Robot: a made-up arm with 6 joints. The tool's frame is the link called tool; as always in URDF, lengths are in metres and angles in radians. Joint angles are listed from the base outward.
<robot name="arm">
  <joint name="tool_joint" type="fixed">
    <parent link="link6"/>
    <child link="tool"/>
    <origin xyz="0.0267 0.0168 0.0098" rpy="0 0 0"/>
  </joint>
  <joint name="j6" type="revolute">
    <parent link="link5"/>
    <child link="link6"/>
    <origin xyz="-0.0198 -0.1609 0.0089" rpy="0 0 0"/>
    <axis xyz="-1 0 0"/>
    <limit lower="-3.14" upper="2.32"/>
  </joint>
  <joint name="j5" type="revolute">
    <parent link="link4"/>
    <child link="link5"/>
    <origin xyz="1.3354 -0.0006 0.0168" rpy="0 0 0"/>
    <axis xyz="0 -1 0"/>
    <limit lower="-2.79" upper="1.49"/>
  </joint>
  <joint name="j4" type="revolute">
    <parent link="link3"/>
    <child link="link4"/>
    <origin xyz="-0.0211 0.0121 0.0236" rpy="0 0 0"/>
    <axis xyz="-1 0 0"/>
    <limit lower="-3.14" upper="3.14"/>
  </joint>
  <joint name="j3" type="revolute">
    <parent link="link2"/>
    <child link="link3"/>
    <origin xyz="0.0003 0.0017 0.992" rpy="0 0 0"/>
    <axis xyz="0 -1 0"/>
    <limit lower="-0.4" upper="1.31"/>
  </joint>
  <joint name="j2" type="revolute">
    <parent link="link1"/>
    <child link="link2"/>
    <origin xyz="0.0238 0.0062 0.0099" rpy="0 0 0"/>
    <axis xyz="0 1 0"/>
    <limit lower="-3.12" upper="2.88"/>
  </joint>
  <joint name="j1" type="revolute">
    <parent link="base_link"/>
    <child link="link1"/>
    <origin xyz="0.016 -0.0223 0.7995" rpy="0 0 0"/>
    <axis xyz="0 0 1"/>
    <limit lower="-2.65" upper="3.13"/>
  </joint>
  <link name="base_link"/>
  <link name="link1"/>
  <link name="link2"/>
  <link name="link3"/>
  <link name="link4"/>
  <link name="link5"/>
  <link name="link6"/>
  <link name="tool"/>
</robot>
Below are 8 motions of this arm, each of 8 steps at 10 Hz.
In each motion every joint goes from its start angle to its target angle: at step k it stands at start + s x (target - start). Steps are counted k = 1, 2, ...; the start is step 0. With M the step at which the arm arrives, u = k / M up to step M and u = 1 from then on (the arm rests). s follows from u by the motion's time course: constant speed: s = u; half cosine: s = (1 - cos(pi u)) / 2; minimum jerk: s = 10 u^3 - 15 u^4 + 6 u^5.
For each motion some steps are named. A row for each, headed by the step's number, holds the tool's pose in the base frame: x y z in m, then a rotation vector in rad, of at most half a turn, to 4 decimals.
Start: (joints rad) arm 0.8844 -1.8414 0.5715 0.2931 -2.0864 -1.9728
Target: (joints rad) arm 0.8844 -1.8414 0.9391 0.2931 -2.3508 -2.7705
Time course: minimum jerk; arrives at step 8
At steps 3, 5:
3: -1.1660 -1.7035 1.2598 2.4161 0.6282 0.6688
5: -1.2275 -1.7795 1.0599 2.7715 0.8395 0.6571

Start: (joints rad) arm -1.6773 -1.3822 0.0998 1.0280 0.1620 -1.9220
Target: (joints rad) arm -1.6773 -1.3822 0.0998 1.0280 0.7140 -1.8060
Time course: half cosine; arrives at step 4
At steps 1, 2, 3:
1: 0.0882 1.0038 2.3236 -0.6746 -1.2900 -0.5254
2: 0.0888 1.0039 2.3189 -0.7982 -1.1496 -0.4178
3: 0.0885 1.0036 2.3141 -0.9173 -1.0099 -0.3047

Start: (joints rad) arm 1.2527 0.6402 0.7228 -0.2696 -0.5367 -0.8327
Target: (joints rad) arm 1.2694 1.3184 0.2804 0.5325 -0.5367 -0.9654
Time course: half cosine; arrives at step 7
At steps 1, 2, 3, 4, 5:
1: 0.7674 1.8112 1.6446 0.5686 1.0719 0.9505
2: 0.7828 1.8755 1.3936 0.4006 1.1052 0.8510
3: 0.7836 1.9148 1.0249 0.1478 1.1466 0.7258
4: 0.7553 1.8836 0.6207 -0.1436 1.1854 0.6127
5: 0.7052 1.7899 0.2747 -0.4127 1.2160 0.5341

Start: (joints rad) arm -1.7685 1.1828 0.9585 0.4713 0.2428 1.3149
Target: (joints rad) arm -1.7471 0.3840 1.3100 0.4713 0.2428 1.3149
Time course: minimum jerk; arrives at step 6
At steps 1, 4, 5, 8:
1: -0.5276 -2.2081 1.0703 -1.3364 1.4195 -1.1888
4: -0.3580 -1.4820 2.5699 -2.0385 1.0139 -1.8093
5: -0.2955 -1.1644 2.8067 -2.1903 0.8703 -1.9470
8: -0.2821 -1.0948 2.8476 -2.2204 0.8384 -1.9745

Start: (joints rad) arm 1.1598 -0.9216 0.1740 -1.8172 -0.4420 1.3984
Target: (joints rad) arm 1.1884 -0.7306 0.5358 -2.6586 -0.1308 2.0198
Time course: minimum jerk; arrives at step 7
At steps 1, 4, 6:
1: -0.0533 -0.0533 2.5316 0.7955 -0.9393 1.6480
4: -0.1492 -0.0941 2.6981 1.1255 -0.9661 1.5069
6: -0.1992 -0.1354 2.7853 1.2596 -0.9037 1.4563

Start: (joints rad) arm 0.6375 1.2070 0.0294 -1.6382 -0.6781 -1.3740
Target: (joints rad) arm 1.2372 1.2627 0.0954 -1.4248 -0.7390 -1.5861
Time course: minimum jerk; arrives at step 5
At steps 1, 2, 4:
1: 1.0594 0.8027 -0.1314 2.0198 1.7144 -1.5536
2: 0.9314 0.9552 -0.1436 1.7946 1.8291 -1.5432
4: 0.5377 1.2358 -0.1723 1.2462 1.9948 -1.4782

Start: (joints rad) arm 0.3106 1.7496 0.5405 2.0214 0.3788 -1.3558
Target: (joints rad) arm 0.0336 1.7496 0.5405 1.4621 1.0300 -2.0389
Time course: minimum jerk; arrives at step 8
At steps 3, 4, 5, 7, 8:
3: 1.5714 0.4627 -0.5274 -0.0866 1.2589 0.8832
4: 1.6134 0.3454 -0.5204 0.2805 1.3033 0.7869
5: 1.6442 0.2223 -0.5153 0.6430 1.3100 0.6993
7: 1.6644 0.0756 -0.5122 1.0504 1.2730 0.6188
8: 1.6650 0.0664 -0.5121 1.0751 1.2692 0.6148

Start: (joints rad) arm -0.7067 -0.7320 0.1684 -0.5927 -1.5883 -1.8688
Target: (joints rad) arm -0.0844 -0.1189 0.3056 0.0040 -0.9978 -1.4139
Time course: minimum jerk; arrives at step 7
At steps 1, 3, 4, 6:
1: 0.1343 -0.2924 2.5544 2.2024 0.3019 -0.6278
3: 0.4478 -0.4113 2.5463 1.9772 0.3314 -0.6137
4: 0.7234 -0.4109 2.5045 1.7561 0.3643 -0.5806
6: 1.0841 -0.2780 2.4012 1.4169 0.4116 -0.4846

